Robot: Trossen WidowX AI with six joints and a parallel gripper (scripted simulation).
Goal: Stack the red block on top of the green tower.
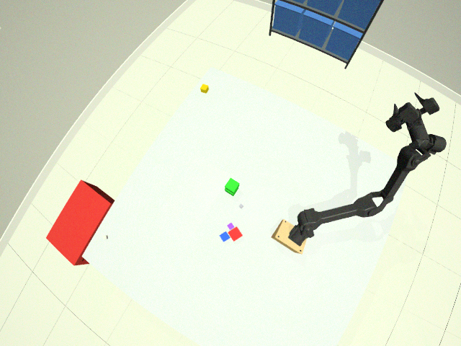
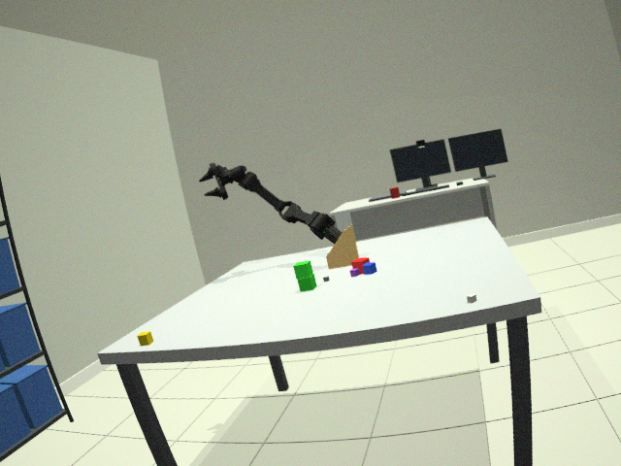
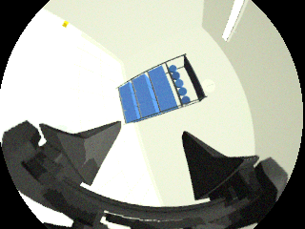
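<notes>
Right now the red block is 760 mm to the left of my gripper tip, 410 mm below it and 240 mm ahead of it. From my gripper tip the other things lie so: small purple block 740 mm to the left, 420 mm below, 270 mm ahead; tiny dark cube 640 mm to the left, 430 mm below, 300 mm ahead; blue block 800 mm to the left, 420 mm below, 270 mm ahead.
</notes>
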